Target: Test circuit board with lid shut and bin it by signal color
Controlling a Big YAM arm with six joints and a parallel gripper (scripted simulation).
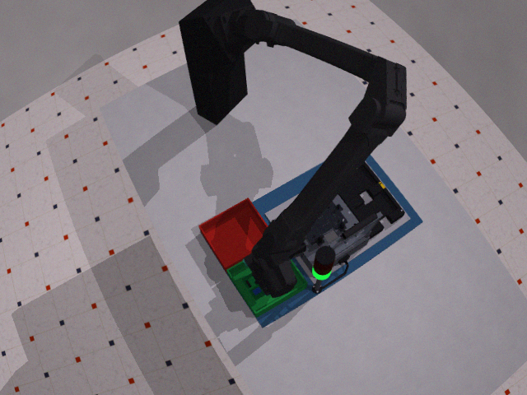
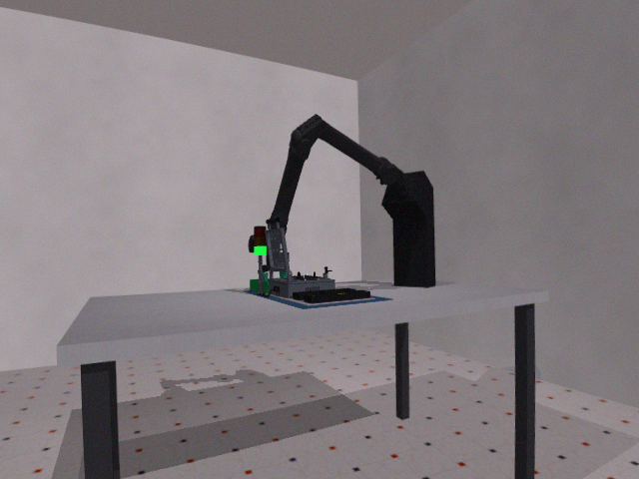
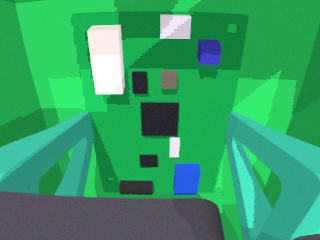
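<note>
Now: hand right at the green circuit board. From my hand the other things lie so: green bin right at my hand; red bin 140 mm behind, 20 mm to the right; tester plate 70 mm behind, 200 mm to the left, 60 mm above.
</note>
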